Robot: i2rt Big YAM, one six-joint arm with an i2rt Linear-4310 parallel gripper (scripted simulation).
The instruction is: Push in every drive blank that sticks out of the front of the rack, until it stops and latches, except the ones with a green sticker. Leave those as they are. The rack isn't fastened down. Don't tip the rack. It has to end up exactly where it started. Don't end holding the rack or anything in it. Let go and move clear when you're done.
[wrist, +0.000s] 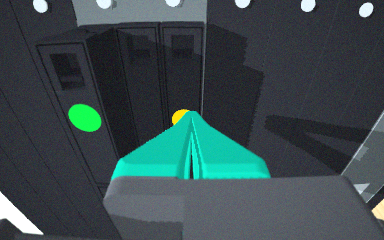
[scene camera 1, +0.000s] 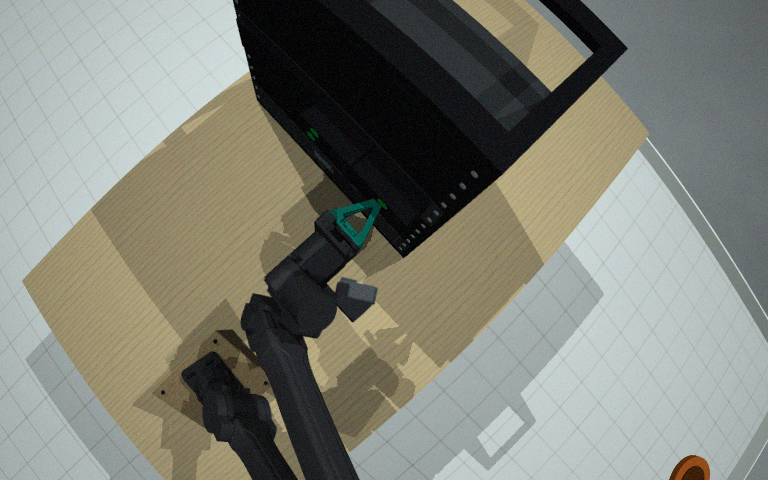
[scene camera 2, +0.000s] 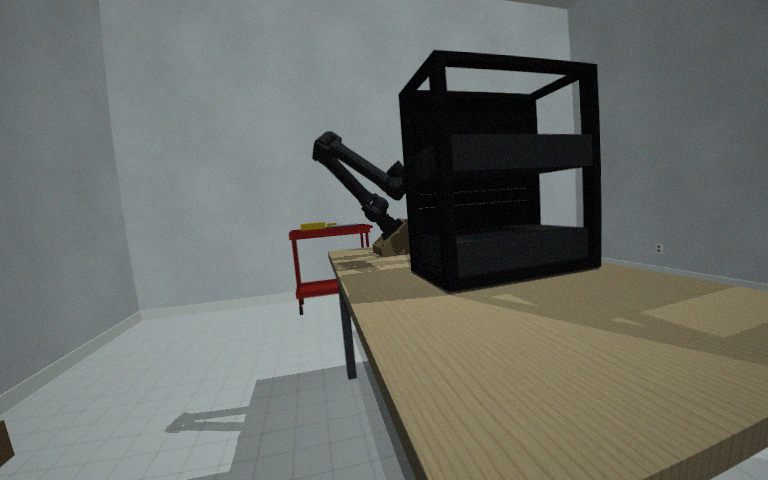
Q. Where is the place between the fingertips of my gripper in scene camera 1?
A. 379, 201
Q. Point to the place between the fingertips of my gripper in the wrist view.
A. At 191, 119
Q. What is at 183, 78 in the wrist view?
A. A drive blank.
